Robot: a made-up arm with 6 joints. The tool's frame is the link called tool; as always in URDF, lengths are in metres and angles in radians. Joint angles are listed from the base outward. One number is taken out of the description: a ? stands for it. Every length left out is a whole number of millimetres.
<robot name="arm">
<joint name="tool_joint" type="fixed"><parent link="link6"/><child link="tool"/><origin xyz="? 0.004 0" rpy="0.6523 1.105 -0.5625"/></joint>
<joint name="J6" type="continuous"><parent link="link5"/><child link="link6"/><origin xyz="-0.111 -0.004 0" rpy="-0.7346 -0.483 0.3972"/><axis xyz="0 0 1"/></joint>
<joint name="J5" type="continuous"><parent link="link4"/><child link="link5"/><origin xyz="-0.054 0.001 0" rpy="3.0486 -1.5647 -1.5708"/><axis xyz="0 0 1"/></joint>
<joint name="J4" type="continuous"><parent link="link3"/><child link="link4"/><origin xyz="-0.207 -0.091 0" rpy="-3.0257 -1.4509 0"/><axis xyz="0 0 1"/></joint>
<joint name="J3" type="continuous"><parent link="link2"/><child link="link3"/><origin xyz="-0.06 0.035 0" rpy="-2.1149 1.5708 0"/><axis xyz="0 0 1"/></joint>
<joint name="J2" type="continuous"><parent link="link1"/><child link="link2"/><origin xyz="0.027 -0.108 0" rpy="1.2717 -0.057 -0.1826"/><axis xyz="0 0 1"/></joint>
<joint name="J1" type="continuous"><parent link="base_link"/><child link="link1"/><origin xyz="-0.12 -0.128 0.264" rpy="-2.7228 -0.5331 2.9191"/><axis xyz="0 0 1"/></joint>
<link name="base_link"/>
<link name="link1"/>
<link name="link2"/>
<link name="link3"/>
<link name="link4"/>
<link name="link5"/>
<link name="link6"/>
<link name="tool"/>
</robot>
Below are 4 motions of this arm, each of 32 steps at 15 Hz.
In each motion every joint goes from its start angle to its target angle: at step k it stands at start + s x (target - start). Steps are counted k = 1, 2, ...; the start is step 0. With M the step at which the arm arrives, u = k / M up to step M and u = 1 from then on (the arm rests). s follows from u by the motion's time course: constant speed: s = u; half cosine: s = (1 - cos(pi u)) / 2; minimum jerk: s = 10 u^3 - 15 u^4 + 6 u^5.
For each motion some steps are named. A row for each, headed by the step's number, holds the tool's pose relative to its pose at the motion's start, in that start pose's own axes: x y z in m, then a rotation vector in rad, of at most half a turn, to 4 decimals.
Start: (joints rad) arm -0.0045 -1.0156 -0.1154 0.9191 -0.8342 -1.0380
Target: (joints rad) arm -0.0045 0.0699 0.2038 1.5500 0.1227 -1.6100
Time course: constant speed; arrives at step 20
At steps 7, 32:
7: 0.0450 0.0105 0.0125 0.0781 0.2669 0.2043
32: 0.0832 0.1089 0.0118 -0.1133 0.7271 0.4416

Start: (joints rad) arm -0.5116 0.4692 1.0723 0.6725 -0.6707 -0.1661
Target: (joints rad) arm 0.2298 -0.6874 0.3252 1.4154 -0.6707 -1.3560
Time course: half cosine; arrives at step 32
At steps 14, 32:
14: -0.0808 0.0092 -0.0622 0.7783 -0.1215 -0.5881
32: -0.1145 -0.0209 -0.1395 1.8323 0.1523 -1.5324

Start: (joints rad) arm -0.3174 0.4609 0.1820 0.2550 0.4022 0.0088
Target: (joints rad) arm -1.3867 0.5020 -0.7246 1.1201 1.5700 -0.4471
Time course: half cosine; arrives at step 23
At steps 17, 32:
17: 0.2029 -0.1238 0.3505 1.2927 1.5555 0.3427
32: 0.2716 -0.1305 0.3643 1.5420 1.7641 0.2348

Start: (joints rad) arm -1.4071 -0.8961 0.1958 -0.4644 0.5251 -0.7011
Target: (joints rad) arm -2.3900 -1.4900 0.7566 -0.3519 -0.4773 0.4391
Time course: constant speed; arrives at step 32
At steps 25, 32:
25: -0.0106 0.3122 -0.0062 -0.2083 0.1560 -1.0138
32: 0.0550 0.3978 -0.0122 -0.2953 0.3047 -1.3667

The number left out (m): 0.03
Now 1 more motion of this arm.
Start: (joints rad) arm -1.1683 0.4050 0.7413 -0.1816 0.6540 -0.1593
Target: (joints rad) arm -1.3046 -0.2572 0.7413 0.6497 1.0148 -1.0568
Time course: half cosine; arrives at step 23
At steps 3, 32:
3: 0.0004 0.0034 0.0006 0.0894 -0.0025 -0.0052
32: 0.0268 0.0736 -0.0115 2.1376 -0.1108 -0.1015

